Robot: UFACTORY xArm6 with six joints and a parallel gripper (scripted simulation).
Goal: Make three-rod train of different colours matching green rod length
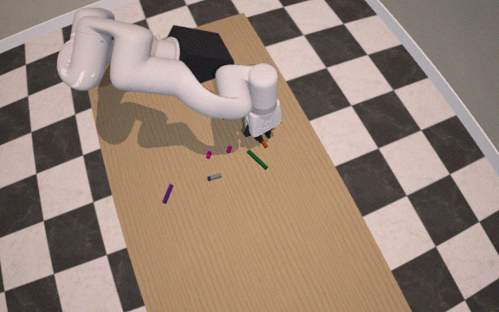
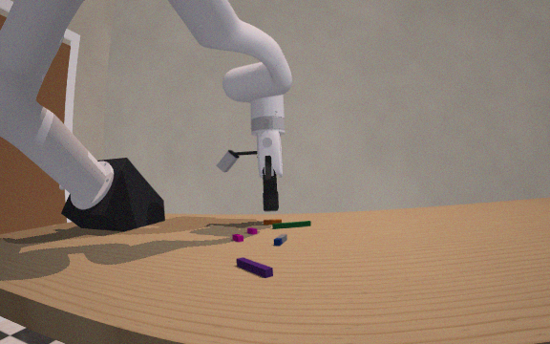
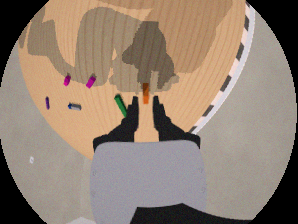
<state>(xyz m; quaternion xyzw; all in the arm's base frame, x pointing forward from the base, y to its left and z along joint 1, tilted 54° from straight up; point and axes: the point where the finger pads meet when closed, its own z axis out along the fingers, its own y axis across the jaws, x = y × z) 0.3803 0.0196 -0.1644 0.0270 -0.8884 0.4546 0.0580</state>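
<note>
Right now the orange rod is 5 cm below my hand. From my hand the other things lie so: blue rod 20 cm to the right, 5 cm below, 4 cm ahead; then grey rod 18 cm to the right, 5 cm below, 4 cm ahead; then green rod 5 cm below, 5 cm ahead, 4 cm to the right.
</note>
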